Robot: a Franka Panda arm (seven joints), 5 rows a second.
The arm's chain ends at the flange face. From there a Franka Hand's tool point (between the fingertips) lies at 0.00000 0.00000 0.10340 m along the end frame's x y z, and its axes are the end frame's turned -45 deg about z.
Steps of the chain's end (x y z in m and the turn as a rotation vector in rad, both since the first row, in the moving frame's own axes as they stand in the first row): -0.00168, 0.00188, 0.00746, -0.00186, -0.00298, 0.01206; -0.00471, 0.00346, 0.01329, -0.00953, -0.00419, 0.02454; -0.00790, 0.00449, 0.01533, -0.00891, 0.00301, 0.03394; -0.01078, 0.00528, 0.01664, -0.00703, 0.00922, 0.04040
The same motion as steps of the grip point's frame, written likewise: -0.00287, 0.00006, 0.00746, 0.00079, -0.00342, 0.01206; -0.00678, -0.00051, 0.01328, -0.00378, -0.00970, 0.02454; -0.00921, -0.00155, 0.01533, -0.00843, -0.00417, 0.03394; -0.01122, -0.00270, 0.01663, -0.01149, 0.00155, 0.04040
